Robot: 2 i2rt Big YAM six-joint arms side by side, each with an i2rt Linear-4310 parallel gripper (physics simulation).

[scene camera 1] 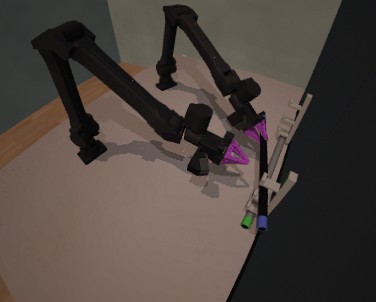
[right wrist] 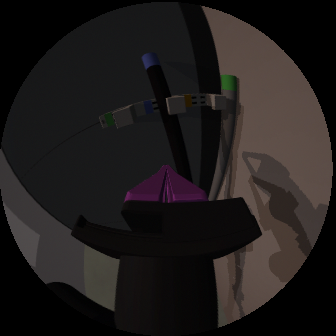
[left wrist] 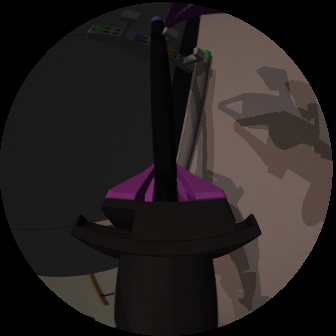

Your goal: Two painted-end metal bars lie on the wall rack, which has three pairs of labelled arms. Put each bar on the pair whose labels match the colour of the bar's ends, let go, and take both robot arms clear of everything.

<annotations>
blue-ended black bar: scene camera 1; right wrist 151,63; left wrist
same spot on blue-ended black bar: (left wrist: pixel 162 123) = (scene camera 1: pixel 261 148)
</annotations>
